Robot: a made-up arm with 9 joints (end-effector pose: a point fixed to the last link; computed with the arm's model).
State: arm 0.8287 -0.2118 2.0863 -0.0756 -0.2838 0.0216 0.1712 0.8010 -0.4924
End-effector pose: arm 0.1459 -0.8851 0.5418 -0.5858 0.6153 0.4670 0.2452
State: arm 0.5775 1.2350 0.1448 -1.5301 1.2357 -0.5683 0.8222 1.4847 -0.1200
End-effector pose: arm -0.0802 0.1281 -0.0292 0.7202 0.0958 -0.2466 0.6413
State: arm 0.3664 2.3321 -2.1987 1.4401 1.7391 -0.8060 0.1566 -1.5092 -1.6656
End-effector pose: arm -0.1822 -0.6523 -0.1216 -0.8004 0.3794 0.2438 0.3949
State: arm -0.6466 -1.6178 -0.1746 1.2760 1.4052 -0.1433 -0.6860 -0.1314 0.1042
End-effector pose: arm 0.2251 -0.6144 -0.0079 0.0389 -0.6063 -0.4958 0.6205
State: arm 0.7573 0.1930 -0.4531 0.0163 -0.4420 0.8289 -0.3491 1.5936 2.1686
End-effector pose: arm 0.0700 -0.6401 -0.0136 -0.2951 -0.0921 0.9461 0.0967
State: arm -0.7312 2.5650 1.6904 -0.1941 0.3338 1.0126 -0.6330 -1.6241 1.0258
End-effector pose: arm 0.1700 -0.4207 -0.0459 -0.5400 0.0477 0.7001 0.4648
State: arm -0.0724 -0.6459 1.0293 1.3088 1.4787 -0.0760 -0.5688 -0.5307 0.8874
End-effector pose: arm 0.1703 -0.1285 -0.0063 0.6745 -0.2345 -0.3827 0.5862
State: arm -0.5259 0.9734 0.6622 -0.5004 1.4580 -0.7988 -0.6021 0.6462 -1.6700
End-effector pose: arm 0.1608 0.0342 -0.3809 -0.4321 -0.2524 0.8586 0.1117
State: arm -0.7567 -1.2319 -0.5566 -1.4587 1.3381 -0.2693 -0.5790 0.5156 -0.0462
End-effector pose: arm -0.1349 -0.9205 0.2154 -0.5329 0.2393 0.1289 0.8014
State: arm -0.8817 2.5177 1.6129 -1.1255 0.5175 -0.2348 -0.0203 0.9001 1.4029
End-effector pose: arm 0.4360 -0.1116 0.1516 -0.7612 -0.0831 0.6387 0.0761
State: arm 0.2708 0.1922 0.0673 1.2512 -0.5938 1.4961 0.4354 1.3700 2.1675
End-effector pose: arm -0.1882 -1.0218 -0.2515 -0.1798 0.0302 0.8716 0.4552
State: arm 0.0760 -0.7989 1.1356 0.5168 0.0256 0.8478 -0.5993 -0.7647 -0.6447
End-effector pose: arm 0.2507 -0.7993 0.1981 0.1487 -0.6860 -0.6786 0.2163
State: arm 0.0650 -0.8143 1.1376 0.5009 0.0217 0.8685 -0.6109 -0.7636 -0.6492
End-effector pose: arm 0.2555 -0.7949 0.2010 0.1445 -0.6851 -0.6799 0.2180
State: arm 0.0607 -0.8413 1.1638 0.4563 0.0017 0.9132 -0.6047 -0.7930 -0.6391
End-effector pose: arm 0.2743 -0.7759 0.2224 0.1573 -0.6984 -0.6605 0.2265
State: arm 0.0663 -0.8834 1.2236 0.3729 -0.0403 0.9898 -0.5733 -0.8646 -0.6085
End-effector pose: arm 0.3080 -0.7321 0.2686 0.1930 -0.7295 -0.6095 0.2431
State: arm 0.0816 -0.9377 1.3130 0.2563 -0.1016 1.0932 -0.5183 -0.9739 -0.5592
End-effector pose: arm 0.3438 -0.6579 0.3348 0.2451 -0.7726 -0.5231 0.2633
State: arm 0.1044 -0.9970 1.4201 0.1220 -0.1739 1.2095 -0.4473 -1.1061 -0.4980
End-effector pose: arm 0.3641 -0.5580 0.4065 0.2997 -0.8162 -0.4072 0.2795
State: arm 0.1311 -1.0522 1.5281 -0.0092 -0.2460 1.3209 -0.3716 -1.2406 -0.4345
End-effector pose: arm 0.3602 -0.4515 0.4667 0.3421 -0.8506 -0.2801 0.2846
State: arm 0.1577 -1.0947 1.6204 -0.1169 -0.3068 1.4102 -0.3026 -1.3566 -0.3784
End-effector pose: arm 0.3397 -0.3621 0.5065 0.3655 -0.8724 -0.1664 0.2786
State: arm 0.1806 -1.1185 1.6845 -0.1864 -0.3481 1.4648 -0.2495 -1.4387 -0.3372
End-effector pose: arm 0.3178 -0.3050 0.5274 0.3726 -0.8843 -0.0850 0.2682
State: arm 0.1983 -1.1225 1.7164 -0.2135 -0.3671 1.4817 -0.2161 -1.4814 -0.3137
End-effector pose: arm 0.3049 -0.2818 0.5355 0.3706 -0.8905 -0.0416 0.2607
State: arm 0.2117 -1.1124 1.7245 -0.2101 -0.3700 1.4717 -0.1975 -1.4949 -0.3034
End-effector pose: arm 0.3009 -0.2819 0.5370 0.3653 -0.8941 -0.0257 0.2578
